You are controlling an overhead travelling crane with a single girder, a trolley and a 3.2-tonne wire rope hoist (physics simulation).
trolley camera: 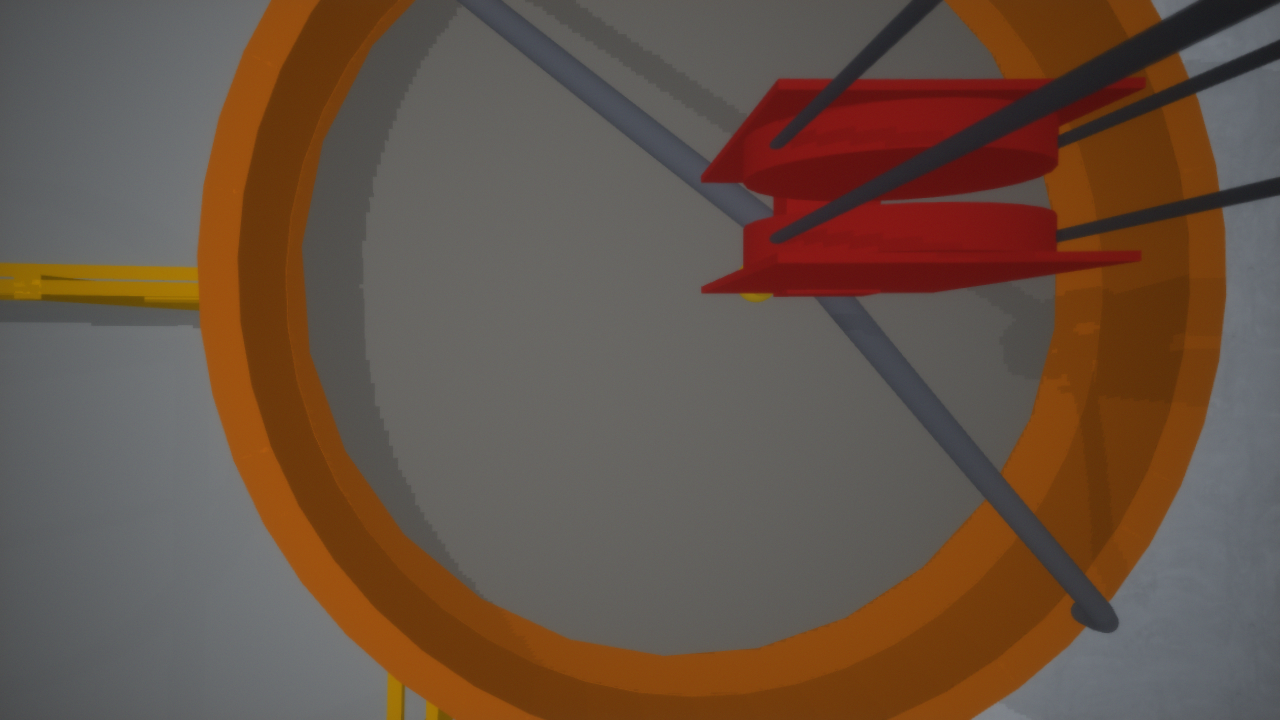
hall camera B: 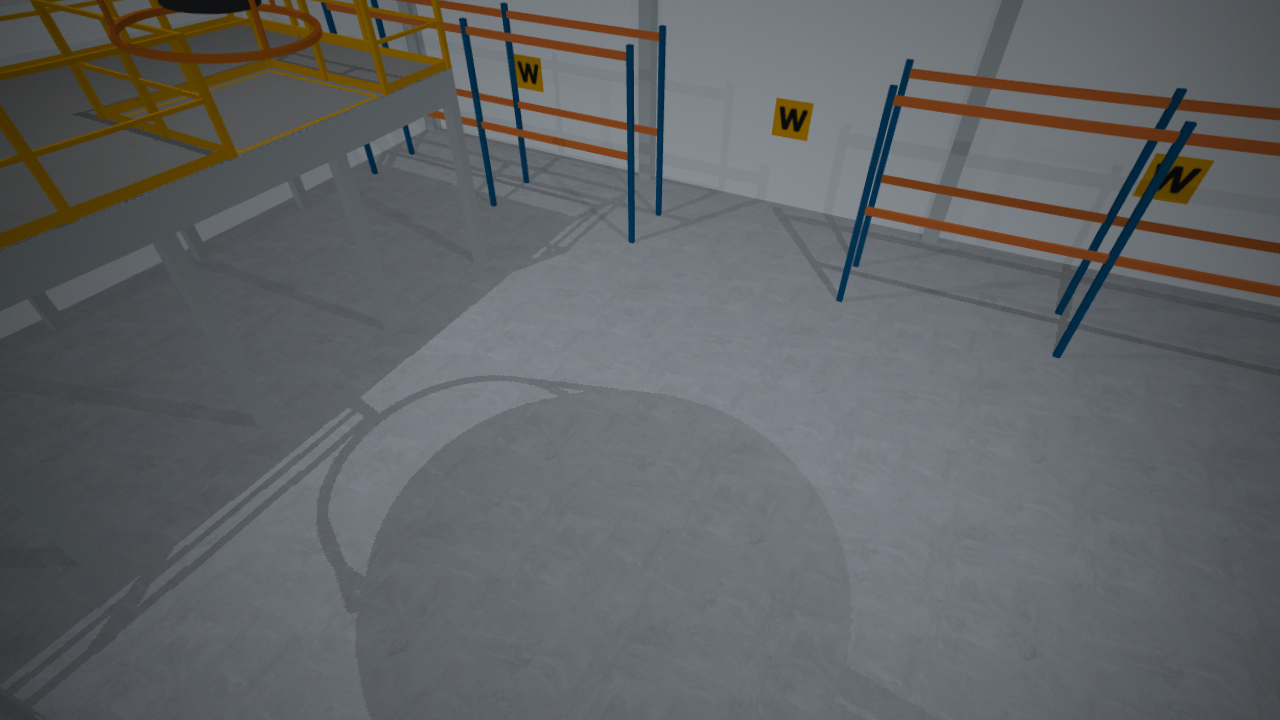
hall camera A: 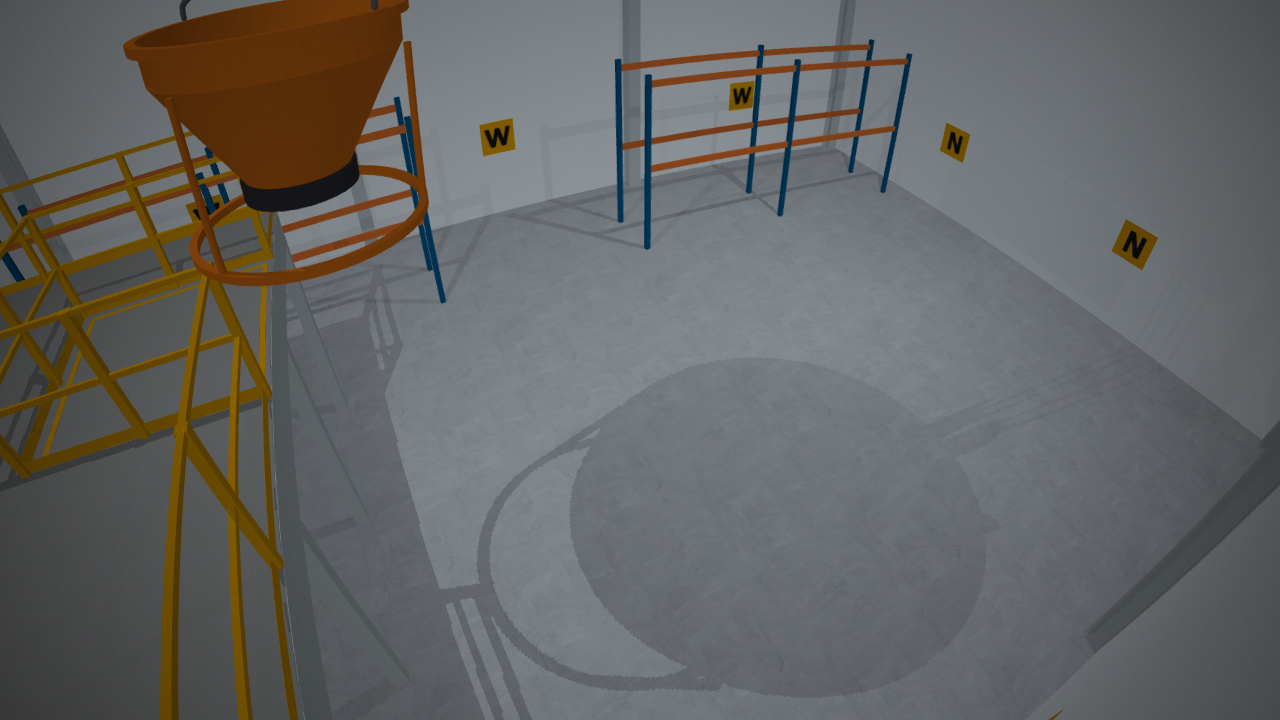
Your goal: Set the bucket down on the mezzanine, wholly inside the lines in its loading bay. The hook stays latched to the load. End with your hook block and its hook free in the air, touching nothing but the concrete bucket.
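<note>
The orange concrete bucket point(hall camera A: 277, 98) point(hall camera B: 214, 58) point(trolley camera: 223, 268) hangs upright in the air, filled with grey concrete, with a black outlet and a round foot ring below. The foot ring is above rail height in hall camera A. My red hook block point(trolley camera: 850, 268) is over the bucket, with its hook mostly hidden beneath it, latched on the grey bail point(trolley camera: 930, 402). The mezzanine point(hall camera A: 89, 573) point(hall camera B: 295, 143) is at the left; the trolley view shows its deck left of the bucket and hall floor to the right. A yellow bay line point(hall camera B: 310, 123) runs along the deck edge.
Yellow guard rails point(hall camera A: 170, 573) point(hall camera B: 210, 116) point(trolley camera: 98, 286) stand on the mezzanine beside the bay. Blue and orange racks point(hall camera A: 647, 161) point(hall camera B: 631, 143) stand along the W wall. The bucket's shadow point(hall camera A: 778, 528) point(hall camera B: 608, 555) lies on the hall floor.
</note>
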